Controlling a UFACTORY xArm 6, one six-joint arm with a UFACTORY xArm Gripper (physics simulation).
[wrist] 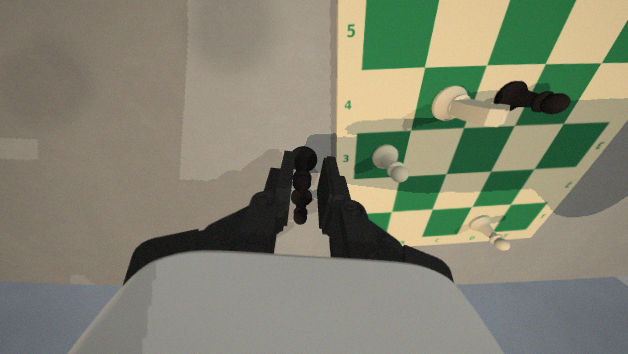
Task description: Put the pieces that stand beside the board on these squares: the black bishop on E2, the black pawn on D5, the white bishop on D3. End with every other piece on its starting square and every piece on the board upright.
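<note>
My gripper is open to a narrow gap just left of the board. In the view, two small black pieces show in line in that gap, without being gripped. The larger black piece is at the fingertips, and the smaller black piece is below it in the view. Both look upright, with slivers of space beside them. I cannot tell which is the bishop and which the pawn. The white bishop does not show. Squares D3, D5 and E2 hold no piece where they show.
On the board, a white pawn stands on A3, a white piece with a flat, blocky top on B4, a black piece beside it around C4, and another white pawn on D1. A blue surface lies beyond the table.
</note>
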